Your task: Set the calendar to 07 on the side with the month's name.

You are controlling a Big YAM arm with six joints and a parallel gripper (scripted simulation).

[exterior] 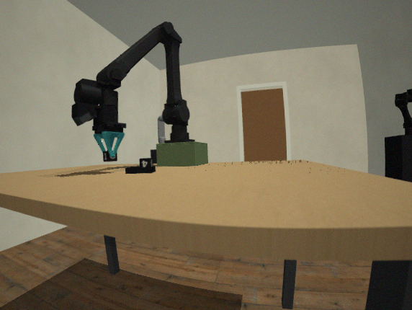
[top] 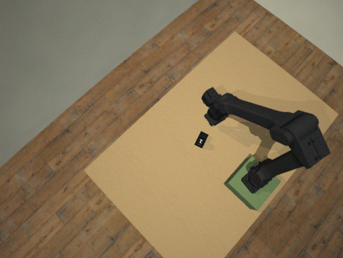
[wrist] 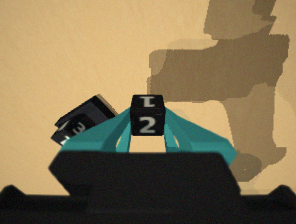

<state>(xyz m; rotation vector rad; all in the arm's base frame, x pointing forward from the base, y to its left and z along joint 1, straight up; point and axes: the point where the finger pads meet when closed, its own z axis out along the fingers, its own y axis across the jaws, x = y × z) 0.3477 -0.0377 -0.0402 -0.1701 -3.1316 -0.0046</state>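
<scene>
Now: hand 100 mm to the right of the black calendar tray, 50 mm above it and 40 mm past it. Also, from my hand: digit cube (10 mm below).
</scene>
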